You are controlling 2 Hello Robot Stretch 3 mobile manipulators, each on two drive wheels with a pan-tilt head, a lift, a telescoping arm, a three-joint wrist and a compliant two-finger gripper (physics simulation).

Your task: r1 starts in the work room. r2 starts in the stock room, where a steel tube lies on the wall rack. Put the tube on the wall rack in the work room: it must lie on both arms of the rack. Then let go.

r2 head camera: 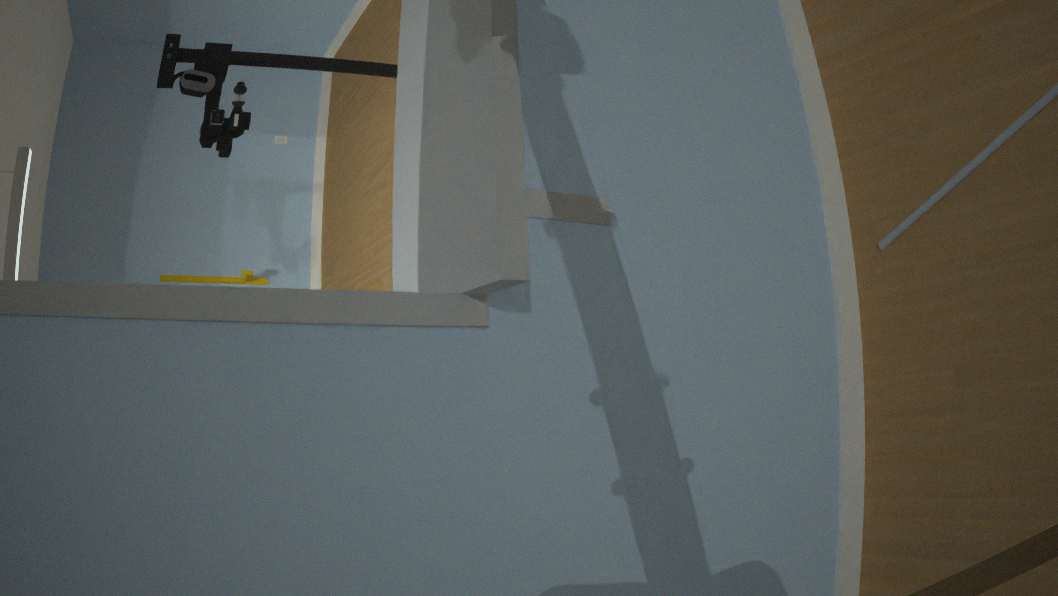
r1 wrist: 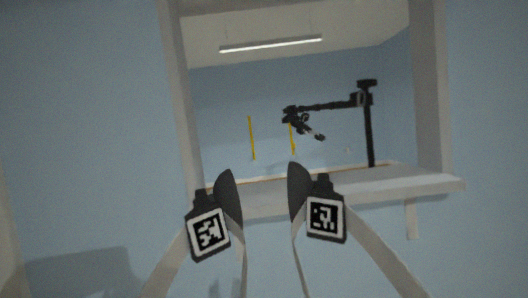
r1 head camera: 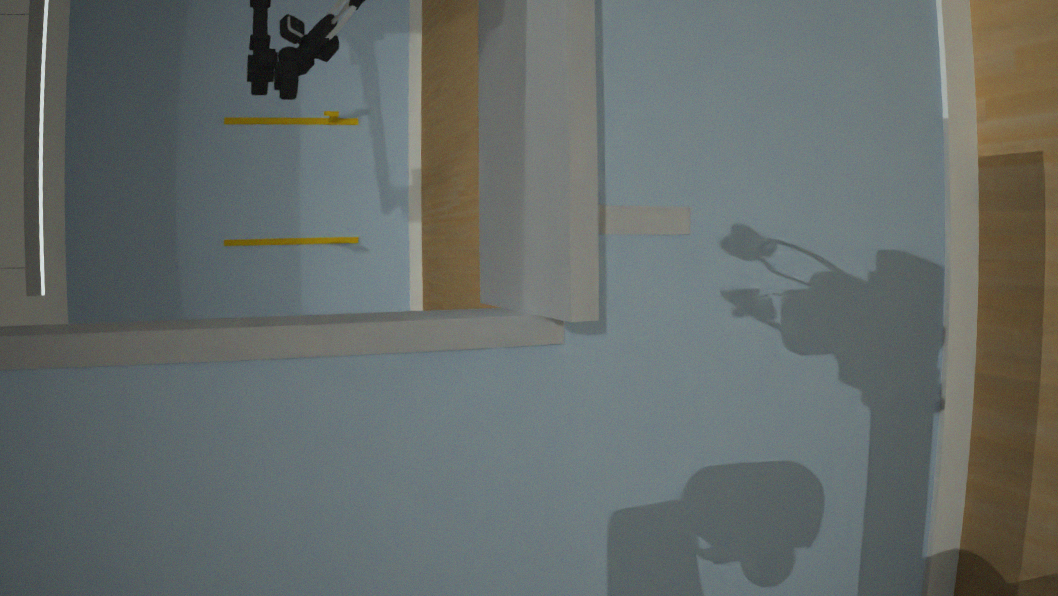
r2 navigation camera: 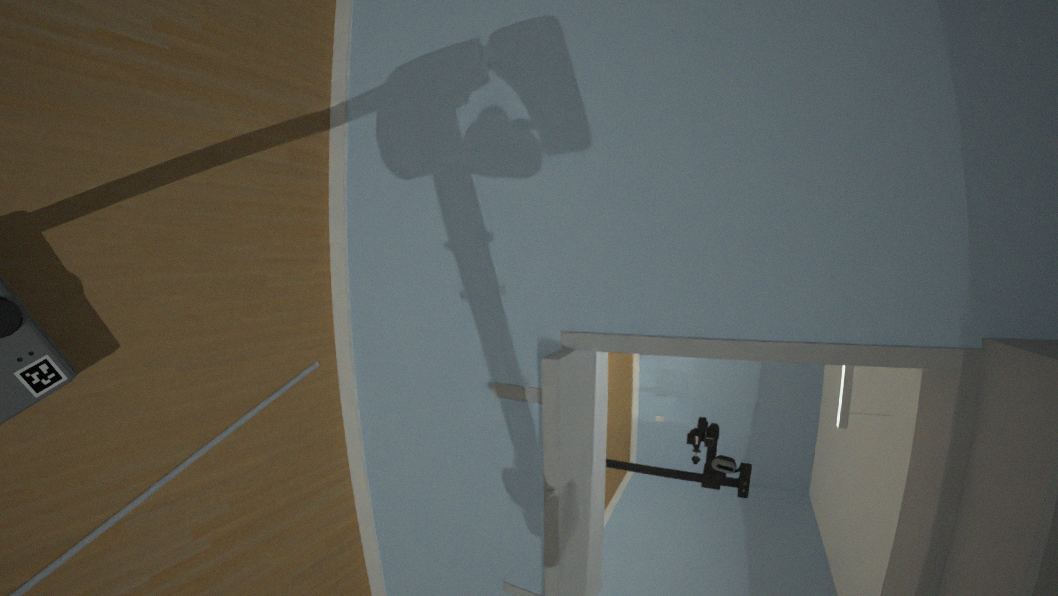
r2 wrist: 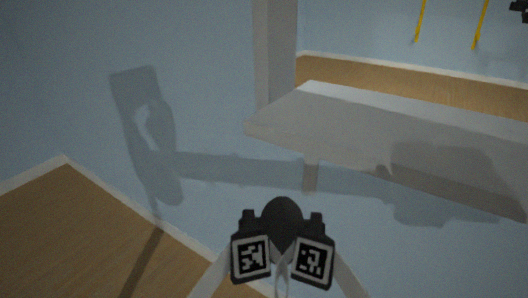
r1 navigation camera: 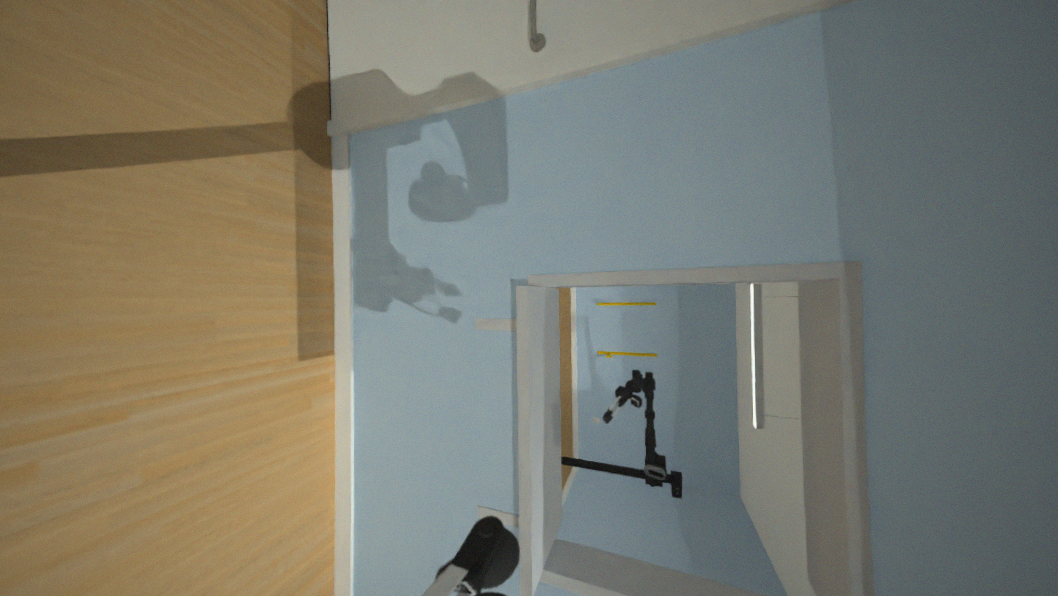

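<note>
The steel tube (r2 head camera: pixel 962 176) (r2 navigation camera: pixel 170 473) lies on the stock room floor beside r2's base, apart from the gripper. r2's gripper (r2 wrist: pixel 282 225) is shut with its fingertips pressed together and no tube between them; it also shows through the opening in the r1 navigation camera (r1 navigation camera: pixel 607 416) and the r1 wrist view (r1 wrist: pixel 320 136). r1's gripper (r1 wrist: pixel 264 192) is open, its fingers apart, facing the opening. Two yellow arms of the work room rack (r2 wrist: pixel 420 22) (r2 wrist: pixel 480 25) show in the r2 wrist view, with no tube on the visible parts. One shows in the r2 head camera (r2 head camera: pixel 207 279).
A wall opening with a deep grey sill (r1 head camera: pixel 547 148) (r2 head camera: pixel 473 148) (r2 wrist: pixel 375 120) joins the rooms. The yellow stock room rack arms (r1 head camera: pixel 290 121) (r1 head camera: pixel 290 241) are on the wall beyond r1's side of it. r2's base (r2 navigation camera: pixel 29 370) stands near the tube's end.
</note>
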